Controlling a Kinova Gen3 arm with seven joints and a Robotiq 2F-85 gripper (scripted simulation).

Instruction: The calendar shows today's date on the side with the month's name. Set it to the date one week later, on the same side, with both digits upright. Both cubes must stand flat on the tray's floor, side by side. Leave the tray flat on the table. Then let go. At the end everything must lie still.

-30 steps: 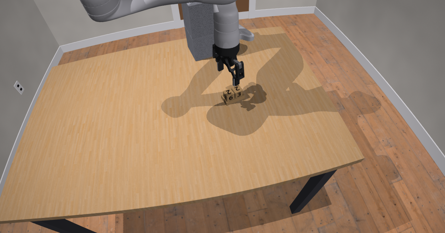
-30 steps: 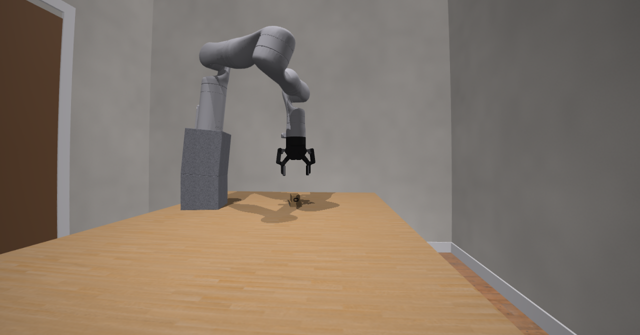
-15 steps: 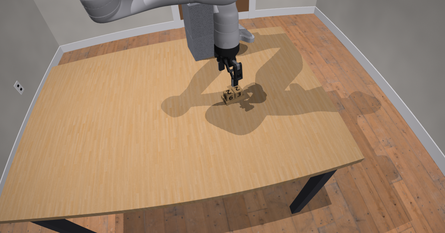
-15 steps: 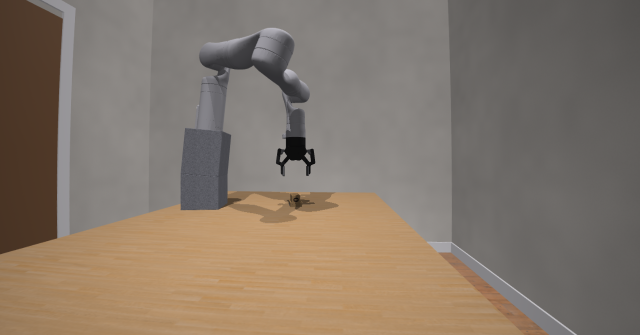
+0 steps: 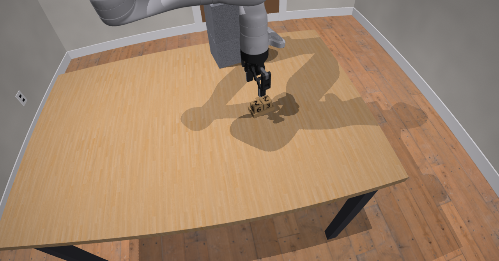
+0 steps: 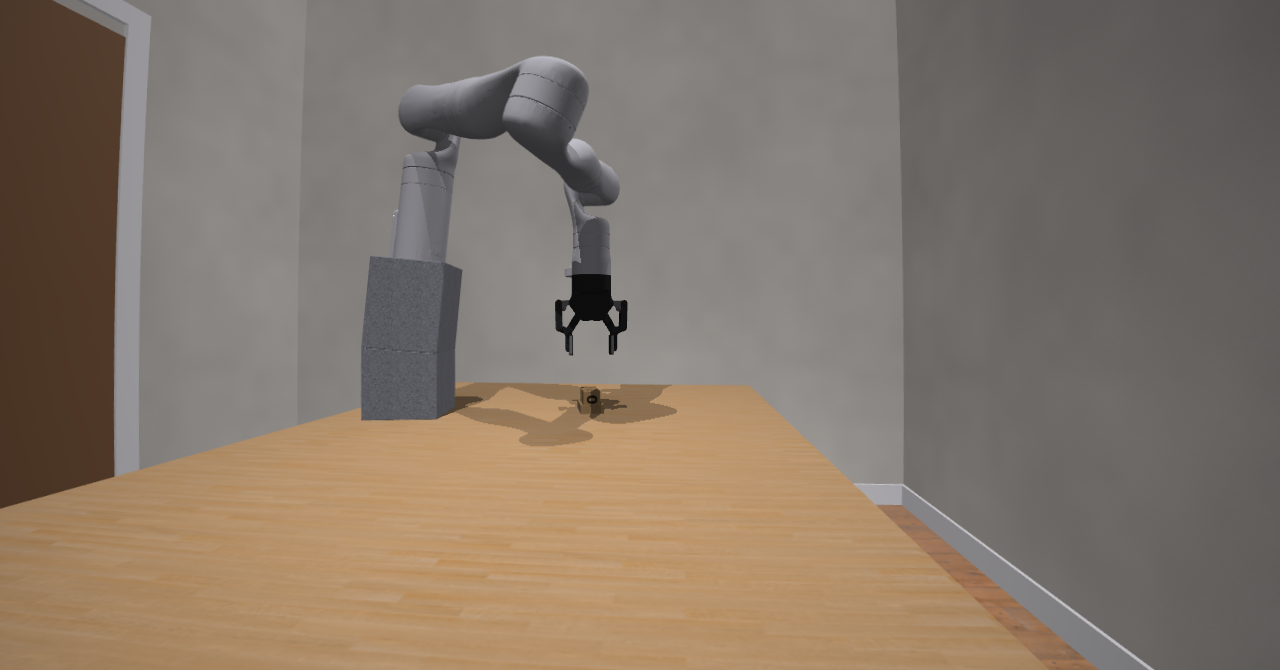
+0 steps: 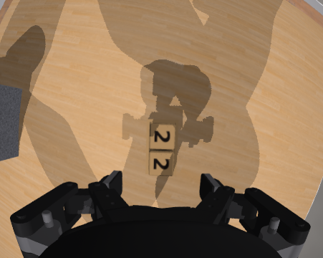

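My hand is 110 mm above the wooden tray, 20 mm to the right of it and 10 mm past it.
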